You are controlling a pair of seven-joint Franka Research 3 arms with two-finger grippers.
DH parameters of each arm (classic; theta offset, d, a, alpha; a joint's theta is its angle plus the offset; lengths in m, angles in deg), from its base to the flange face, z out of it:
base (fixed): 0 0 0 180
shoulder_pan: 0 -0.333 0 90
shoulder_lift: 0 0 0 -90
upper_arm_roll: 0 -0.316 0.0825 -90
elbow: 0 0 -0.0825 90
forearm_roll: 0 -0.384 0 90
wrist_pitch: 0 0 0.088 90
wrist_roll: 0 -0.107 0 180
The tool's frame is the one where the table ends.
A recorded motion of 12 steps. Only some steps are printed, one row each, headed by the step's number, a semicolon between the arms.
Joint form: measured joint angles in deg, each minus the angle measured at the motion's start. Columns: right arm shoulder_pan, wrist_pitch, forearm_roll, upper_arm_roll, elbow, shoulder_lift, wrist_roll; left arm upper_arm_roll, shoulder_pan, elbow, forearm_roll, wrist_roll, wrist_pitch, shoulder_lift.
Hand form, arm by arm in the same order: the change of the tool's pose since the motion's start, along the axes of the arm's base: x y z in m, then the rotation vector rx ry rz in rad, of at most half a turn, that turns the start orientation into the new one. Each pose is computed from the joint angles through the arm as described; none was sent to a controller.
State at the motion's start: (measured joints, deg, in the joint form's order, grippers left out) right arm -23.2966 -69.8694 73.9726 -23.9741 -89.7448 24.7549 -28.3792; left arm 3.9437 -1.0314 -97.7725 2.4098 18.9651 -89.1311 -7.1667
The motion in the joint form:
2: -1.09 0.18 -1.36 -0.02 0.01 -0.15 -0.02; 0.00 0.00 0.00 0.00 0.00 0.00 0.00
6: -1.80 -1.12 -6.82 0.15 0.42 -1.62 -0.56; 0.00 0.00 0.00 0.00 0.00 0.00 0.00
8: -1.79 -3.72 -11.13 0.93 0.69 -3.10 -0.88; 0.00 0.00 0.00 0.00 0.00 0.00 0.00
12: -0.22 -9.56 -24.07 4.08 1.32 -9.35 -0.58; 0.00 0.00 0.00 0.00 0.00 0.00 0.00
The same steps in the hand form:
2: -0.0087 0.0099 -0.0007 0.0138 0.0142 0.0077; 0.0000 0.0000 0.0000 0.0000 0.0000 0.0000
6: -0.0200 0.0180 0.0074 0.1016 0.0435 -0.0027; 0.0000 0.0000 0.0000 0.0000 0.0000 0.0000
8: -0.0217 0.0180 0.0164 0.1862 0.0573 -0.0073; 0.0000 0.0000 0.0000 0.0000 0.0000 0.0000
12: -0.0216 -0.0058 0.0657 0.4349 0.0702 -0.0669; 0.0000 0.0000 0.0000 0.0000 0.0000 0.0000

